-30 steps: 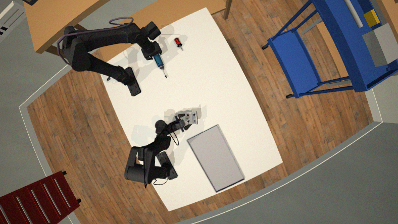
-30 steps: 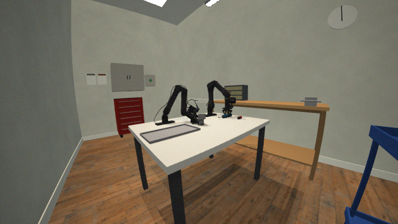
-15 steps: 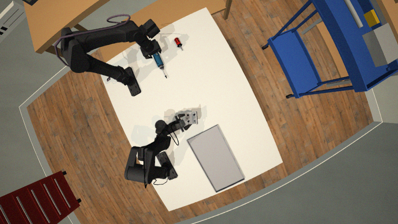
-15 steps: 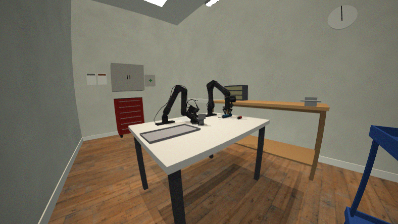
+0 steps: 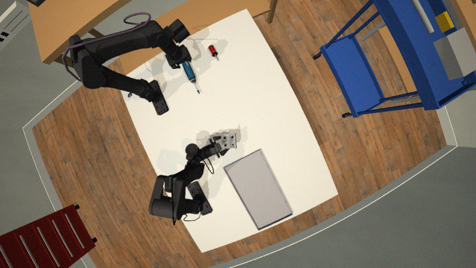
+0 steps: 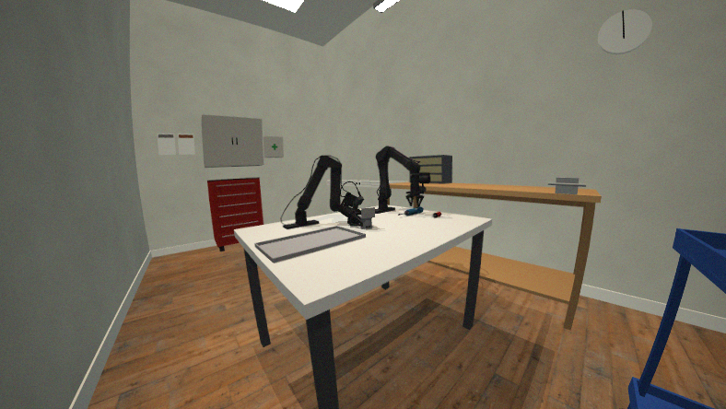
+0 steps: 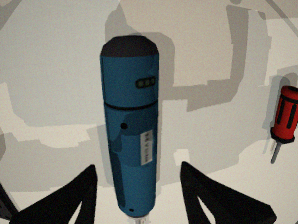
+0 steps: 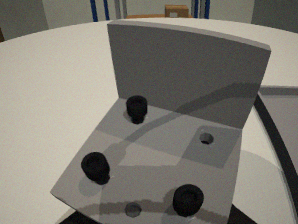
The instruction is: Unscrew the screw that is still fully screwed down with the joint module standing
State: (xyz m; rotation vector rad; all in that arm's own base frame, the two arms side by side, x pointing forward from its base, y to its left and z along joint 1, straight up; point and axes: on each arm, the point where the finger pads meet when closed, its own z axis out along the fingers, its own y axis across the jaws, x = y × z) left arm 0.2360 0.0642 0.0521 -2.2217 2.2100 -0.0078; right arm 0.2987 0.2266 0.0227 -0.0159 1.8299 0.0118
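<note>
Now: right hand 50 mm below the grey bracket. From my right hand the other things lie so: flat grey tray (320 mm to the right, 40 mm ahead, 20 mm below); red-handled screwdriver (470 mm to the left, 110 mm ahead, 10 mm below).
</note>
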